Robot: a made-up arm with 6 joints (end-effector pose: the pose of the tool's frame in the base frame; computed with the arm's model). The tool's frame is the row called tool.
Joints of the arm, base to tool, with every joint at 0 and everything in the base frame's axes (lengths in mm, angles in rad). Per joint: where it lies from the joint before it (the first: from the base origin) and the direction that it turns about. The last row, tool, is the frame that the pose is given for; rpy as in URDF.
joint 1: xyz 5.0 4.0 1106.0 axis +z
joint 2: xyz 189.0 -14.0 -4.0 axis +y
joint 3: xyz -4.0 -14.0 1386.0 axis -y
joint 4: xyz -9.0 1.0 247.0 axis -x
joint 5: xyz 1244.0 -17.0 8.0 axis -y
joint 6: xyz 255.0 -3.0 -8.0 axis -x
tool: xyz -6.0 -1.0 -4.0 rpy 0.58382 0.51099 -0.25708
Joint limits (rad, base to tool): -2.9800..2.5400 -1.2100..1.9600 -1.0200..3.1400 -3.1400..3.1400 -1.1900..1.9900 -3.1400..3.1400
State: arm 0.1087 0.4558 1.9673 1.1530 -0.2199 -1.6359
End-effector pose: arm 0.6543 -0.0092 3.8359 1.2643 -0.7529 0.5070
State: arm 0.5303 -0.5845 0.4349 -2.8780 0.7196 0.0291
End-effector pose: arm 0.1149 0.0115 3.5179 -2.2829 -1.0689 -0.7950
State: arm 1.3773 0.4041 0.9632 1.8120 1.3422 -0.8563
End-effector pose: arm 0.1229 1.7395 3.2425 -0.3888 -0.7096 1.9671
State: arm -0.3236 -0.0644 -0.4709 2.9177 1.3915 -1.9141
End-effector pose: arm 1.2325 -0.3609 1.9808 -0.3916 1.8772 0.0108
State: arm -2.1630 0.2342 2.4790 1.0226 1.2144 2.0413
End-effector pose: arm 0.4923 0.4322 3.2434 1.1371 0.5891 -0.2540
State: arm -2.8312 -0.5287 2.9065 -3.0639 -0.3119 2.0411
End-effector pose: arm 1.7470 0.5609 1.5664 -1.5872 0.1035 0.0718
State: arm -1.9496 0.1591 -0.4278 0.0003 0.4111 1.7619
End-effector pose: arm -0.7145 -1.6666 1.9498 -0.6808 1.2657 -2.1760
